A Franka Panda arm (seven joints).
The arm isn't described. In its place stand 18 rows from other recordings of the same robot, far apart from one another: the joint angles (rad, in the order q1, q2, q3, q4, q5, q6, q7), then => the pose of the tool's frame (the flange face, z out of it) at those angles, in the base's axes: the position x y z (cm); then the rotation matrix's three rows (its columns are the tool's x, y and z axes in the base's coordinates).
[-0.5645 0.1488 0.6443 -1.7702 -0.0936 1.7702 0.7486] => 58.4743 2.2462 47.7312; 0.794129 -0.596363 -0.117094; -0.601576 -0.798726 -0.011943; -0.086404 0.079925 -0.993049
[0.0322 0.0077 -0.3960 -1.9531 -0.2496 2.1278 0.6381] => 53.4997 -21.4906 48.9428; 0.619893 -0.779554 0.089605; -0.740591 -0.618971 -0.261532; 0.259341 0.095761 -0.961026
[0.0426 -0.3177 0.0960 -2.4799 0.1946 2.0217 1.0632] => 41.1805 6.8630 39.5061; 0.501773 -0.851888 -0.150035; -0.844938 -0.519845 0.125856; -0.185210 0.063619 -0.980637
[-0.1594 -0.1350 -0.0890 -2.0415 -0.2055 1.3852 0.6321] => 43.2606 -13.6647 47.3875; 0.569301 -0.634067 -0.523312; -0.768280 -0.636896 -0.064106; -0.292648 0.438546 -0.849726
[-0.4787 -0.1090 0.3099 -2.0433 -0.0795 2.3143 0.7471] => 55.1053 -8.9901 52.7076; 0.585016 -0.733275 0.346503; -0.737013 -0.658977 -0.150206; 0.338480 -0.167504 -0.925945
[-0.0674 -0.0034 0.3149 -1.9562 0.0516 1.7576 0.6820] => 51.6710 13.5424 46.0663; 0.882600 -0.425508 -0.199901; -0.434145 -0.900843 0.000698; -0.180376 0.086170 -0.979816
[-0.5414 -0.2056 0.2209 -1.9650 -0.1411 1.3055 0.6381] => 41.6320 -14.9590 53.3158; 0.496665 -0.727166 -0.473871; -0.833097 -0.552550 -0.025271; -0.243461 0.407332 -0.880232
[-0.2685 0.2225 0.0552 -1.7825 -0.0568 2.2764 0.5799] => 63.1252 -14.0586 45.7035; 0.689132 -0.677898 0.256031; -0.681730 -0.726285 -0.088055; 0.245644 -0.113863 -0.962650
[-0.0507 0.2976 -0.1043 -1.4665 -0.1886 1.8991 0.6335] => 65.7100 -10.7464 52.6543; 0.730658 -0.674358 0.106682; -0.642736 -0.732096 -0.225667; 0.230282 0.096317 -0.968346
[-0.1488 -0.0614 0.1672 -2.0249 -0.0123 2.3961 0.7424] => 57.4081 1.2220 52.1985; 0.684345 -0.596942 0.418727; -0.653814 -0.756589 -0.010044; 0.322800 -0.266896 -0.908057
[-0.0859 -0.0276 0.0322 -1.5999 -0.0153 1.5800 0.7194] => 54.5836 -3.0712 62.6766; 0.715744 -0.698329 0.006806; -0.698169 -0.715741 -0.016576; 0.016447 0.007113 -0.999839
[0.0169 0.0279 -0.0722 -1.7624 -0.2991 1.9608 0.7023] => 58.7588 -5.1393 55.5885; 0.760357 -0.628654 0.163252; -0.574049 -0.768033 -0.283888; 0.303850 0.122142 -0.944858
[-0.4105 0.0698 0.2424 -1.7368 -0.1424 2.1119 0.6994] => 60.2294 -11.3078 55.8942; 0.640516 -0.714118 0.282444; -0.704035 -0.692947 -0.155432; 0.306716 -0.099294 -0.946608
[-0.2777 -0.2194 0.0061 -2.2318 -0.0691 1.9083 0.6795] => 45.2088 -13.0950 45.4443; 0.599384 -0.791863 -0.117016; -0.799393 -0.599705 -0.036394; -0.041356 0.115356 -0.992463
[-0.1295 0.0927 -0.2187 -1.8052 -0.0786 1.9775 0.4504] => 56.1230 -20.4948 49.6653; 0.716181 -0.696374 0.046344; -0.688699 -0.715920 -0.114682; 0.113041 0.050216 -0.992321
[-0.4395 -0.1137 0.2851 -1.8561 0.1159 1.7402 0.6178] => 52.3838 -6.4430 56.2590; 0.701207 -0.712921 0.007261; -0.710951 -0.698433 0.082096; -0.053456 -0.062729 -0.996598
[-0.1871 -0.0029 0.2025 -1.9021 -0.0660 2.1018 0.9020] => 57.9423 0.5884 51.6438; 0.635500 -0.745039 0.202625; -0.752355 -0.656514 -0.054327; 0.173502 -0.117921 -0.977748
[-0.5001 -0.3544 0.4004 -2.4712 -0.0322 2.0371 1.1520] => 41.7769 -4.3361 40.4153; 0.307242 -0.943476 -0.124318; -0.945861 -0.288397 -0.148907; 0.104638 0.163338 -0.981005
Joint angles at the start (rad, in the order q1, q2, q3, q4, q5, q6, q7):
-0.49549, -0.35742, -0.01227, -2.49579, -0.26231, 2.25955, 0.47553
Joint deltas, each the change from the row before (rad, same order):
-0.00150, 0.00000, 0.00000, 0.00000, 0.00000, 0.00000, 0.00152
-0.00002, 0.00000, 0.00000, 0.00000, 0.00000, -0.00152, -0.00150
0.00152, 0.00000, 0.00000, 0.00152, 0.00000, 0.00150, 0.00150
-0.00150, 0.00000, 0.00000, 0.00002, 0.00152, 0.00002, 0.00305
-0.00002, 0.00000, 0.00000, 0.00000, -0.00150, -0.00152, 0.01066
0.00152, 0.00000, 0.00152, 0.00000, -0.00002, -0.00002, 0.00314
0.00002, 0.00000, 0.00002, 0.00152, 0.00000, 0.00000, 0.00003
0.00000, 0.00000, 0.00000, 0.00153, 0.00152, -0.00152, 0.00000
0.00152, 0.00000, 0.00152, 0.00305, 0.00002, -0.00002, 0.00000
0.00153, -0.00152, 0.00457, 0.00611, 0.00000, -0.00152, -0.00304
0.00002, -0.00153, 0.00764, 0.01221, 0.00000, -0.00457, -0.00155
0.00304, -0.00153, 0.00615, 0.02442, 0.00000, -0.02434, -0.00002
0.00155, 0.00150, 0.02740, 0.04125, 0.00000, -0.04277, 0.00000
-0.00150, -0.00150, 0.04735, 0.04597, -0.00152, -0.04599, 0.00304
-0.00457, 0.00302, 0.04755, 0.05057, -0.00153, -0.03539, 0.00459
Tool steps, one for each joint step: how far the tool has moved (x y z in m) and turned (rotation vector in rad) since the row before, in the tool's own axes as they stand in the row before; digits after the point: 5 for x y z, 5 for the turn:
0.00018, 0.00061, 0.00013, -0.00029, -0.00021, 0.00298
-0.00014, 0.00008, 0.00014, -0.00070, -0.00135, -0.00148
0.00042, -0.00071, -0.00091, 0.00143, 0.00297, 0.00033
0.00017, 0.00058, 0.00012, 0.00077, -0.00072, 0.00548
-0.00012, 0.00012, 0.00014, -0.00174, -0.00081, 0.00973
-0.00040, -0.00124, -0.00026, 0.00005, 0.00059, 0.00020
0.00046, -0.00003, -0.00065, 0.00048, 0.00142, 0.00030
0.00030, 0.00002, -0.00052, 0.00079, -0.00048, 0.00127
0.00052, -0.00128, -0.00156, 0.00105, 0.00340, -0.00231
0.00089, -0.00237, -0.00367, 0.00136, 0.00711, -0.00738
0.00222, -0.00295, -0.00617, 0.00112, 0.01065, -0.00615
0.00375, -0.00269, -0.00983, -0.00345, 0.00458, -0.00360
0.00376, -0.01061, -0.01619, -0.01046, 0.00630, -0.01949
0.00121, -0.01742, -0.02144, -0.01333, 0.01609, -0.03142
0.00302, -0.01734, -0.02259, -0.00777, 0.02496, -0.02683

